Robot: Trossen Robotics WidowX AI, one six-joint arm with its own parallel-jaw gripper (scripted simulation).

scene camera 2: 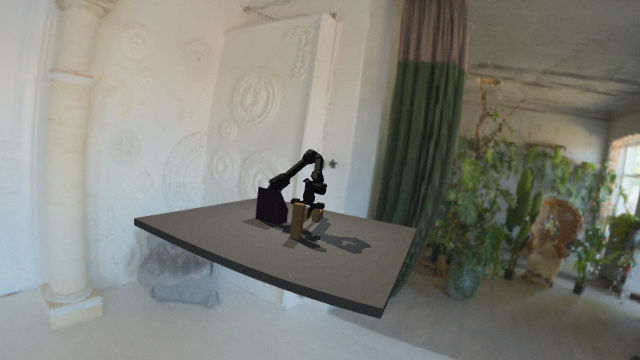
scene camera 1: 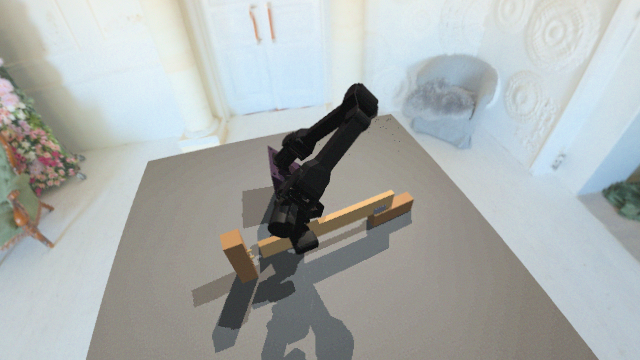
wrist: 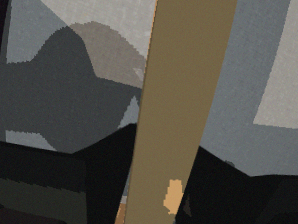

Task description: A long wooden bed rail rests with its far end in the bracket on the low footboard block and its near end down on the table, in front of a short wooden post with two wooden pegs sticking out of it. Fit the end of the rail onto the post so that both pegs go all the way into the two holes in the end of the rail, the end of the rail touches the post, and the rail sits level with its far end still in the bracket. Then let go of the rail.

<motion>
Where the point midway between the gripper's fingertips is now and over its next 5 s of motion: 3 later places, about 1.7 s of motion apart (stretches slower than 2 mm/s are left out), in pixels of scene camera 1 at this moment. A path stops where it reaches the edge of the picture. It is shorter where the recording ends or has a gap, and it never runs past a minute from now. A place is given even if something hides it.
My gripper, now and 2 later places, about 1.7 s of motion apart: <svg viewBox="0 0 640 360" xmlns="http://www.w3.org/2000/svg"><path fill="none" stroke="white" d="M298 239L293 241L289 243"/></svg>
</motion>
